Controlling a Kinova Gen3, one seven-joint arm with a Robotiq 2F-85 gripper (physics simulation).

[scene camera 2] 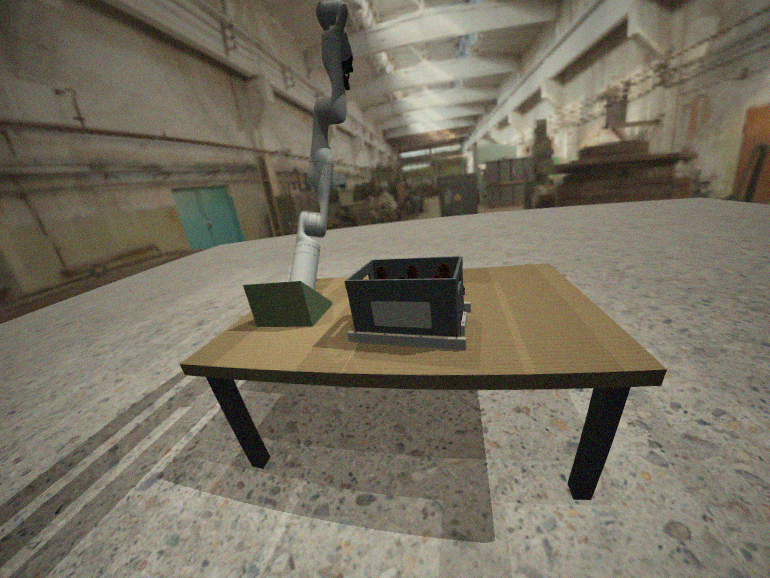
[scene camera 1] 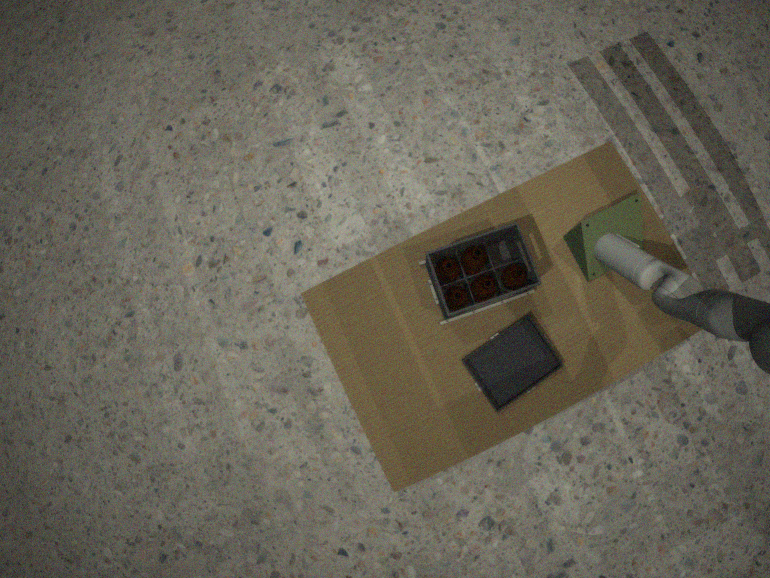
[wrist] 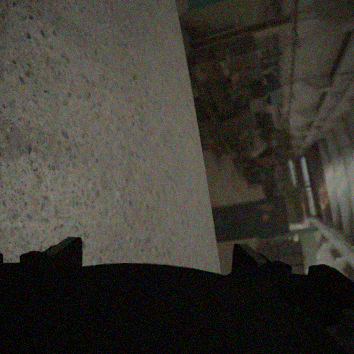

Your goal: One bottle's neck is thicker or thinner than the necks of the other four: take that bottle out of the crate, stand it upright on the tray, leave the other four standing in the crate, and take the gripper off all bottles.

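Places are measured from the arm's base along level axes (x down, y left, z ahead), in metres.
Pixels of known places: gripper, fingertip midpoint: (scene camera 2: 349, 80) (wrist: 156, 258); arm's base, link origin: (scene camera 2: 300, 294) (scene camera 1: 606, 247).
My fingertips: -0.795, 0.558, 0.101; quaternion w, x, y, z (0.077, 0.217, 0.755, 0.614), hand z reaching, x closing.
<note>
For each thing: its top centre in the pictures, then the offset to it from my fingertips, as dx, dy, dz. "spot": a spot on its surface instead. Level surfaces: height alone.
- dark crate, top centre: (scene camera 2: 406, 267) (scene camera 1: 483, 267) +0.694, -0.635, +0.302
- wooden table, surface height: dx +0.869
- corner cell, surface spot: (scene camera 1: 500, 250) spot: +0.861, -0.686, +0.193
- flat dark tray, surface spot: (scene camera 1: 511, 360) spot: +0.864, -0.356, +0.302
A dark crate (scene camera 1: 436, 287) (scene camera 2: 360, 304) stands in the middle of the wooden table (scene camera 1: 372, 348) (scene camera 2: 547, 335). Several brown bottles stand upright in its cells, among them one (scene camera 1: 447, 268) at the left, one (scene camera 1: 485, 284) in the near row and one (scene camera 1: 515, 274) at the right. One corner cell (scene camera 1: 500, 250) is empty. The necks are too small to compare. A flat dark tray (scene camera 1: 511, 360) lies bare beside the crate; the crate hides it in scene camera 2. My gripper (scene camera 2: 345, 62) (wrist: 156, 258) is open and empty, raised high above the table on the stretched arm (scene camera 1: 715, 307), far from all bottles.
The arm's green base block (scene camera 1: 612, 227) (scene camera 2: 282, 303) sits at one table corner, beside the crate. The wrist view shows only the speckled floor and the hall. Grey stripes (scene camera 1: 672, 142) mark the floor beyond the table.
</note>
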